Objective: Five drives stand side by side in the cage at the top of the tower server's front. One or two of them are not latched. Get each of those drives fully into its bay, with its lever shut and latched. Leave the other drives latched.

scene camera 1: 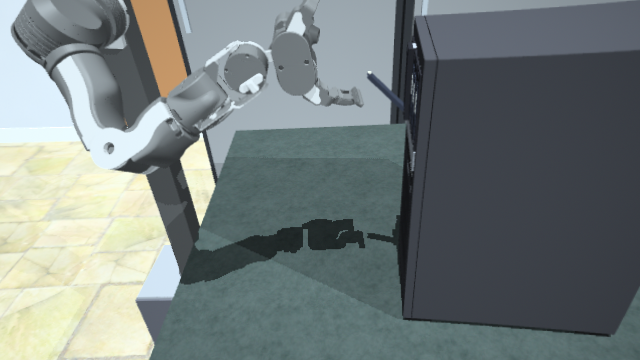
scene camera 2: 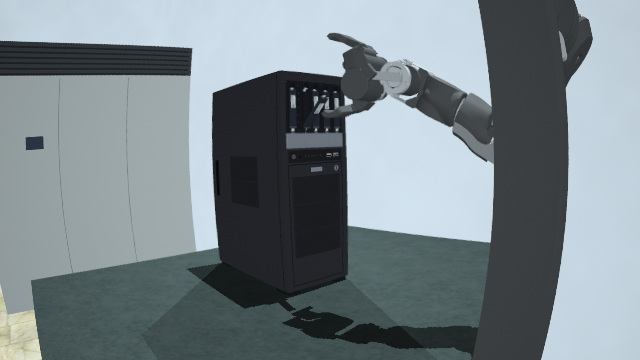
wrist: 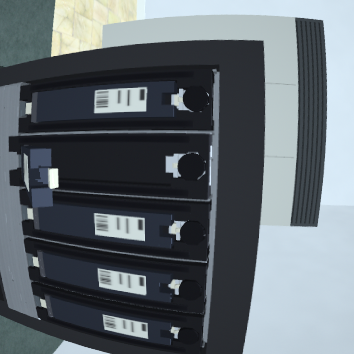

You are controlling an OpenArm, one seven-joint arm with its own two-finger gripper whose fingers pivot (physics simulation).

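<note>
The tower server stands upright with five drives side by side in its top cage. The second drive from the left has its lever swung out, slanting up and away from the front. Its lower end sits slightly proud of its neighbours in the wrist view. The levers of the first drive, third drive, fourth drive and fifth drive lie flat. My gripper is open and empty, in front of the cage, apart from the lever. Its fingers do not show in the wrist view.
The tower stands on a green table top. A grey strip runs below the cage, with a button panel under it. A dark post stands near the arm. A grey cabinet stands behind.
</note>
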